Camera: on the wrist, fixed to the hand. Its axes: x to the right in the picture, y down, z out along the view.
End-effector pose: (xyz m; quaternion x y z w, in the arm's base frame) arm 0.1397 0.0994 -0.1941 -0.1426 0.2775 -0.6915 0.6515
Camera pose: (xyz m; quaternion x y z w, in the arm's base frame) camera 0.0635 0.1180 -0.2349 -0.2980 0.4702 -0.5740 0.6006
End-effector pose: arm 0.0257 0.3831 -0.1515 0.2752 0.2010 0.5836 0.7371
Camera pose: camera 0.0056 0.3870 -0.2375 0.0584 0.0373 0.6392 0.7659
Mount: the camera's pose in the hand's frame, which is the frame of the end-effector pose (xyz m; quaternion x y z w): -0.0031 -0.0393 -0.0791 -0.2744 0.0154 0.0257 0.9612
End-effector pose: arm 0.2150 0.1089 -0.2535 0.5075 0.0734 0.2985 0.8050
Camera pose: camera 0.1951 0.1563 -0.3254 0.2642 -0.0120 0.3355 0.9041
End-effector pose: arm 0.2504 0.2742 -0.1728 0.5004 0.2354 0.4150 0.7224
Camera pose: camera 0.2033 0.3073 -0.2398 0.2824 0.1107 0.4898 0.8174
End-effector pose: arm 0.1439 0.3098 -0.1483 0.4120 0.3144 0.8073 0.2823
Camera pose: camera 0.0865 0.3111 -0.2155 0.3142 0.0744 0.8758 0.3588
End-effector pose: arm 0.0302 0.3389 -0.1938 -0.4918 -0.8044 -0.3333 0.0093
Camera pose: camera -0.0243 0.2818 -0.1541 0.4908 0.6689 0.5484 0.1050
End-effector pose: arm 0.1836 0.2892 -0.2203 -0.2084 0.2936 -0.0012 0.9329
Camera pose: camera 0.1424 0.2230 -0.2619 -0.4487 0.3023 0.1002 0.8350
